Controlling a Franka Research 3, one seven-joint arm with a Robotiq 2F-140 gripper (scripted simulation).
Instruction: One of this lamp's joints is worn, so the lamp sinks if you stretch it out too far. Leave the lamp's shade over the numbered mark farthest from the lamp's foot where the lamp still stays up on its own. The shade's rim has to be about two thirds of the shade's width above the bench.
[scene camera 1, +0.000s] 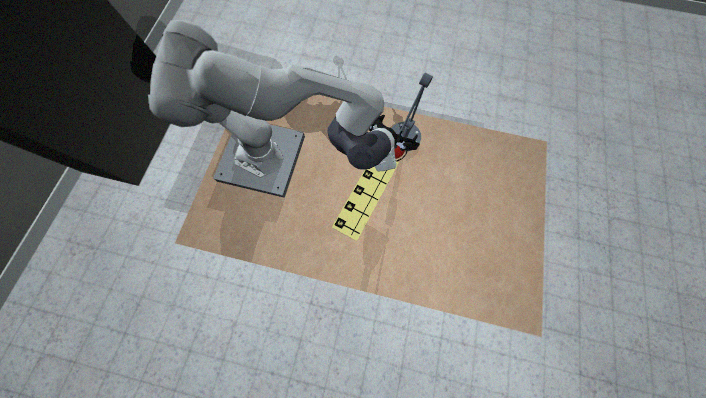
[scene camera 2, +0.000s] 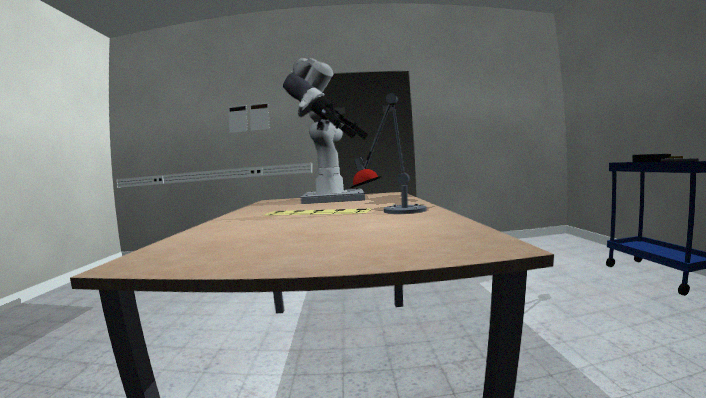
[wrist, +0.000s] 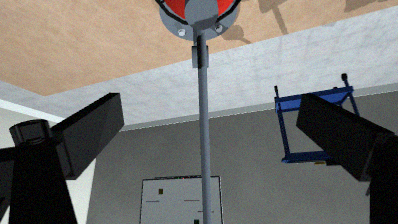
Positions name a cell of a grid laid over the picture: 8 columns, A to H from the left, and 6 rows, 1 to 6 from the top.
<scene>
I see my gripper (scene camera 2: E3).
My gripper is seen too in the wrist view (wrist: E3).
</scene>
